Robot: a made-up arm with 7 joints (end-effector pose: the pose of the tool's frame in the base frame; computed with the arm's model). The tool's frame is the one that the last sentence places.
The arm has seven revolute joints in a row. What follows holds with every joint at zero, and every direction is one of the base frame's.
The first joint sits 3 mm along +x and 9.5 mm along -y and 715.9 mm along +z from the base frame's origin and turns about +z.
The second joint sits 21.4 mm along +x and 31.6 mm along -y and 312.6 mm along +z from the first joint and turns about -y.
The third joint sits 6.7 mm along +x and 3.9 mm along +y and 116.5 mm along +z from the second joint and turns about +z.
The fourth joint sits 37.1 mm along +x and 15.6 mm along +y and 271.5 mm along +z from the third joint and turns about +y.
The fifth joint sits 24.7 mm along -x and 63.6 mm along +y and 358 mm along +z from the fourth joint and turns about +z.
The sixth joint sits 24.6 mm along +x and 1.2 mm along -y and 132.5 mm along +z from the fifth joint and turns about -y.
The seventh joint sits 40 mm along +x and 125.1 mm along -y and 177 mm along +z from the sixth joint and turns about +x.
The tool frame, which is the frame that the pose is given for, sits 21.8 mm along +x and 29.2 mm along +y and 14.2 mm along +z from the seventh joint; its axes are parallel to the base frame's.
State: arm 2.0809 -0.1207 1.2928 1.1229 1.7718 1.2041 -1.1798
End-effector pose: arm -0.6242 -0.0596 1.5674 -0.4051 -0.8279 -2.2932
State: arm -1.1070 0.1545 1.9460 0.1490 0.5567 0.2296 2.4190
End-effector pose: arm 0.0979 0.2487 2.0602 1.9143 1.6032 0.5965
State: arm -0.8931 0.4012 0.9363 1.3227 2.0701 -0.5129 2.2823
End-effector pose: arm 0.5034 0.4487 1.5577 1.3465 2.8076 -0.4116
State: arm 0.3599 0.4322 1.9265 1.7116 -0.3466 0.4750 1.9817
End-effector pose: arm -0.5307 0.5205 1.2884 0.0256 0.9731 0.7363
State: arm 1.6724 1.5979 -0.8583 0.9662 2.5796 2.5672 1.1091
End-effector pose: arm 0.3162 -0.4209 1.3782 -0.9129 -0.3896 0.2398
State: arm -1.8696 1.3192 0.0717 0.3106 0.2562 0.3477 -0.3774
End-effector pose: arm 0.2561 0.8631 1.5468 -1.5539 -0.5192 -1.4241
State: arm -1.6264 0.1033 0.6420 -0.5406 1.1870 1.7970 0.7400
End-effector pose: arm -0.2573 0.1489 1.8412 0.2194 -1.5809 1.3608
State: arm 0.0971 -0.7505 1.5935 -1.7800 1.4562 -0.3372 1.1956
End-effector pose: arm 0.1975 -0.6672 1.4297 1.1093 -0.4918 2.4376
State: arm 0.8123 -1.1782 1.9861 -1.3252 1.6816 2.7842 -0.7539
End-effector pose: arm 0.6123 0.2109 1.1249 -2.3948 -0.6664 1.6137
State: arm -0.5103 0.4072 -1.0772 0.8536 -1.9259 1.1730 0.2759
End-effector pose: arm -0.0791 -0.3281 1.9854 -1.1607 0.6316 -2.4841
